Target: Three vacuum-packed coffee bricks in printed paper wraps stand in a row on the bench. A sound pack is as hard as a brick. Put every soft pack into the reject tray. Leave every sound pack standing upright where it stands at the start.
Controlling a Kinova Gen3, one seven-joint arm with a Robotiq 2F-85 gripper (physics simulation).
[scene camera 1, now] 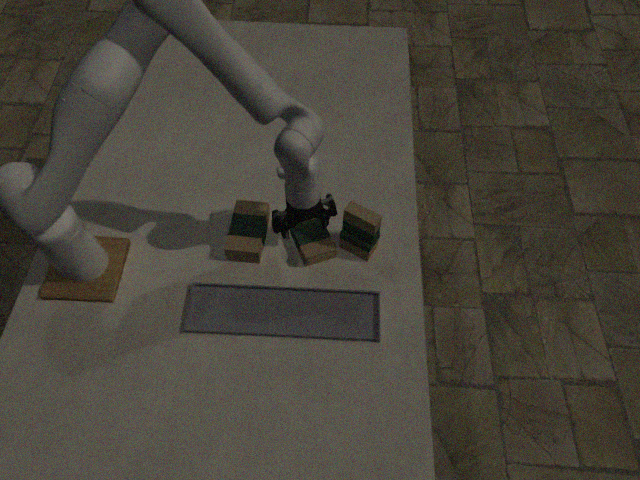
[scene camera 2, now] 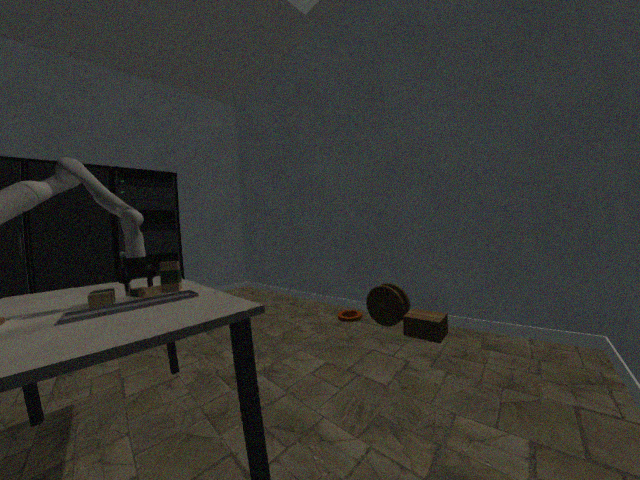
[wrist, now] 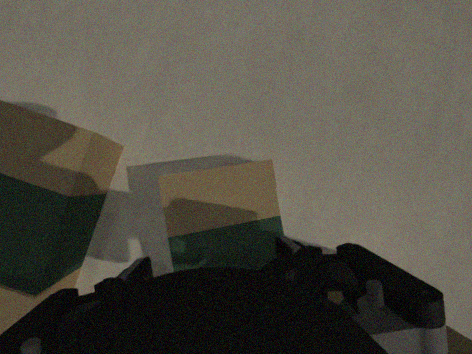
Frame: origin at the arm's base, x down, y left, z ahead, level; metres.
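Seen in the pictures: gripper, fingertip midpoint: [scene camera 1: 305, 231] [scene camera 2: 139, 290] [wrist: 215, 261]; arm's base, origin of the base link: [scene camera 1: 87, 263].
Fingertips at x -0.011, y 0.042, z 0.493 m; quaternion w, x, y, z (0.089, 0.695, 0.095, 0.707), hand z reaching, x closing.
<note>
Pixels of each thing's top centre, then the offset from my fingertips to it. Level surfaces: height alone.
- left pack, middle of its top: [scene camera 1: 247, 225] [scene camera 2: 101, 291] dx -0.021, dy +0.013, dz -0.133 m
- middle pack, middle of its top: [wrist: 234, 277] [scene camera 1: 310, 228] [scene camera 2: 142, 285] dx -0.017, dy -0.004, dz +0.012 m
- right pack, middle of its top: [scene camera 1: 363, 212] [scene camera 2: 169, 261] dx -0.111, dy -0.034, dz +0.124 m
- reject tray, middle of its top: [scene camera 1: 284, 310] [scene camera 2: 135, 302] dx +0.015, dy -0.190, dz -0.059 m
- pale bench, its level: dx +0.029 m
The left pack [scene camera 1: 248, 230] [scene camera 2: 101, 298] [wrist: 40, 225], tan with a green band, lies on its side. The middle pack [scene camera 1: 317, 250] [scene camera 2: 149, 291] [wrist: 220, 200] lies flat and turned at an angle. The right pack [scene camera 1: 360, 229] [scene camera 2: 170, 276] stands upright; I cannot make it out in the wrist view. My gripper [scene camera 1: 307, 227] [scene camera 2: 139, 289] [wrist: 215, 261] points down, open, over the far part of the middle pack, with a finger to each side and nothing gripped. Its body hides that pack's far end. The reject tray [scene camera 1: 279, 312] [scene camera 2: 129, 304] is empty. Softness cannot be seen.
The tray lies in front of the packs on the pale bench [scene camera 1: 310, 403] [scene camera 2: 180, 320]. The upright pack is close to the gripper's right side, the left pack to its left. My arm's base stands on a wooden plate [scene camera 1: 117, 268] at the left. The bench edge runs right of the packs.
</note>
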